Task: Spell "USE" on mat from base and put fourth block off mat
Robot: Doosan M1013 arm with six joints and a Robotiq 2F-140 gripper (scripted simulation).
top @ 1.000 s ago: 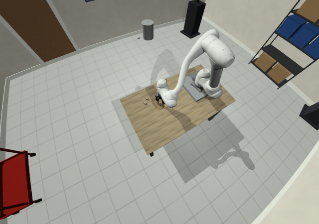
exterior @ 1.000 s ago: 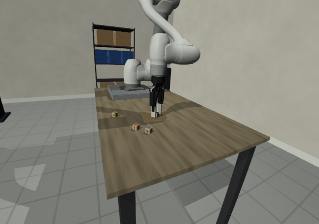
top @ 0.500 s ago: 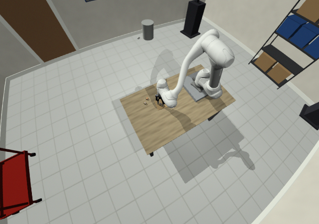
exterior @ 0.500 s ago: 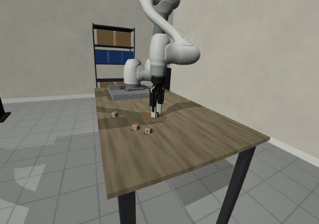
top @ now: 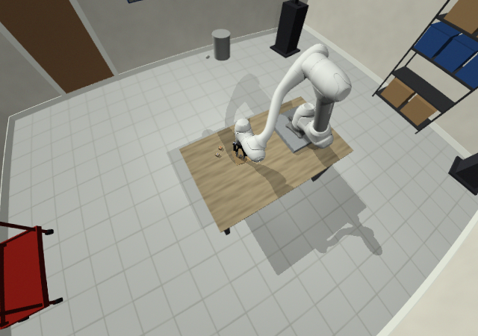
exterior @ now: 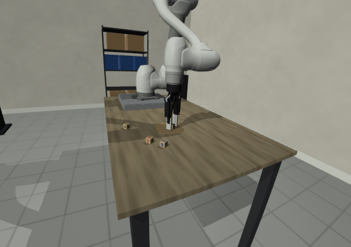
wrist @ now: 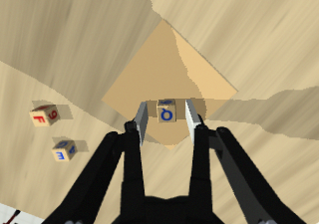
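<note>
Now: hand 20 mm past the tan mat, 10 mm to the left of it and 40 mm above it.
</note>
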